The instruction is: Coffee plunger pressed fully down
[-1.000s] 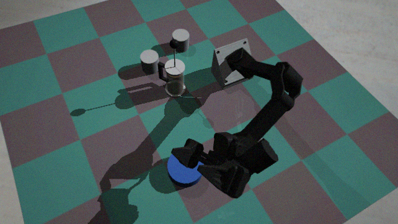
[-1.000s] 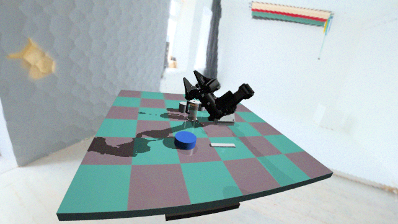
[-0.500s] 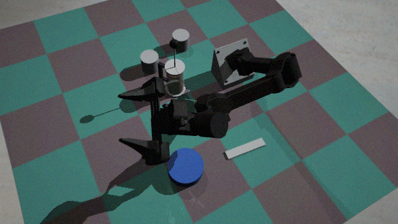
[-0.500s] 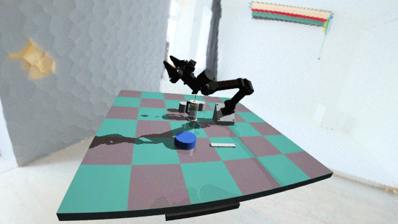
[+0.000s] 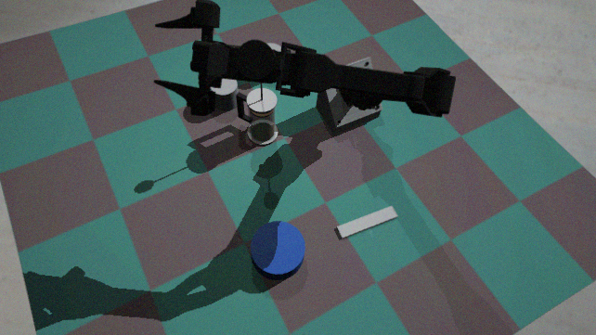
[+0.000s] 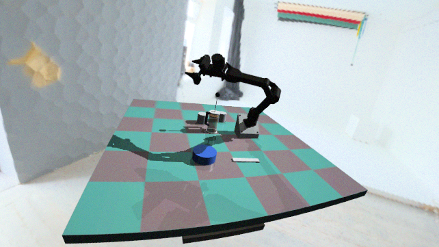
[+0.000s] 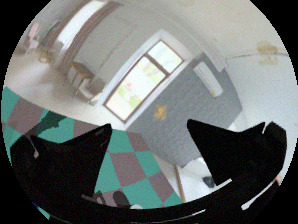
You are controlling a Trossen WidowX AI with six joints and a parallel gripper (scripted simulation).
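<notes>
My gripper tip is 29 cm above the glass coffee press, 20 cm past it and 2 cm to the left of it.
</notes>
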